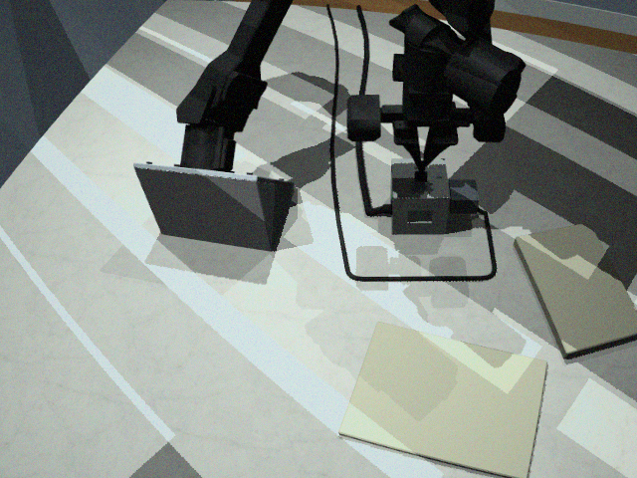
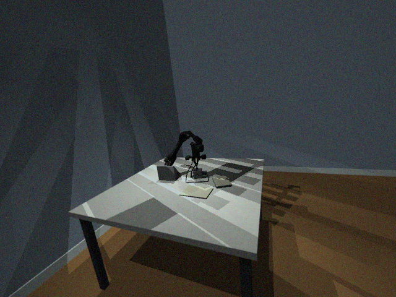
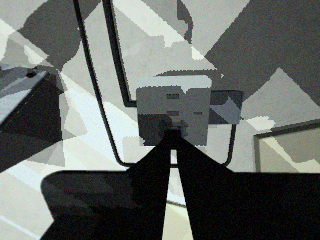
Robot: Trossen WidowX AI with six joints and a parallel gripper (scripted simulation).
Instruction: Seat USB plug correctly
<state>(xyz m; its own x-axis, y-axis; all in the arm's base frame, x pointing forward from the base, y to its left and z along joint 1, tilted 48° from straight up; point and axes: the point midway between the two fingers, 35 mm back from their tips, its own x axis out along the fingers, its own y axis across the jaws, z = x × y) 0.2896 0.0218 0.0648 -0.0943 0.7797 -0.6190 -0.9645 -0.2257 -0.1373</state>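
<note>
Right now my gripper tip is 2 cm above the dark USB plug.
</note>
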